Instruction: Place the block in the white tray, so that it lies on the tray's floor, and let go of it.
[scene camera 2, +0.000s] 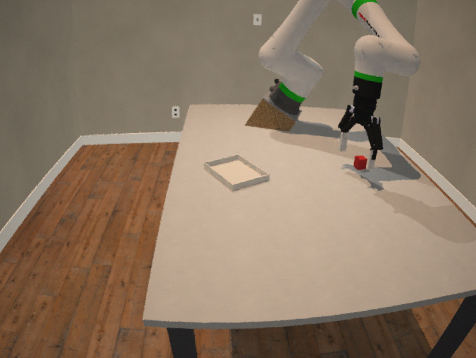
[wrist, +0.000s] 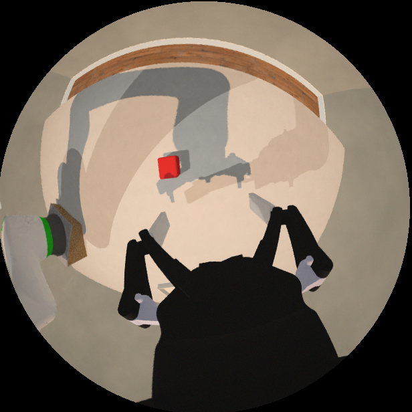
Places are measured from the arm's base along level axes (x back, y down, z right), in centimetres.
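Pixels of known places: gripper, fingertip midpoint: (scene camera 2: 355, 159); arm's base, origin of the base link: (scene camera 2: 283, 104).
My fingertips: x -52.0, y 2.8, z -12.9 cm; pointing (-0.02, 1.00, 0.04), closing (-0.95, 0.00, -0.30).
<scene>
Ahead of a thing's pixels: the offset from my fingertips to its top centre. Level surfaces: height alone.
The red block @(dx +7.4, dy +2.6, dz -6.0 cm) (scene camera 2: 360, 162) (wrist: 168, 167) stands on the table, to the right of the tray in the scene view. My gripper (scene camera 2: 357, 156) (wrist: 208, 209) is wide open with nothing between its fingers. It hangs above the table close to the block; in the wrist view the block lies beyond the fingertips, toward the left finger's side. The white tray @(dx +4.1, dy +4.6, dz +38.0 cm) (scene camera 2: 251, 182) lies on the table at left centre in the scene view, and no block is in it. In the wrist view a small part of the tray (wrist: 164, 286) shows, the rest hidden behind the gripper.
The arm's brown wedge-shaped base (scene camera 2: 270, 117) (wrist: 76, 242) stands at the back of the table @(dy +6.6 cm) (scene camera 2: 240, 250). The arm casts shadows over the table around the block. The table's left edge runs a short way left of the tray in the scene view.
</scene>
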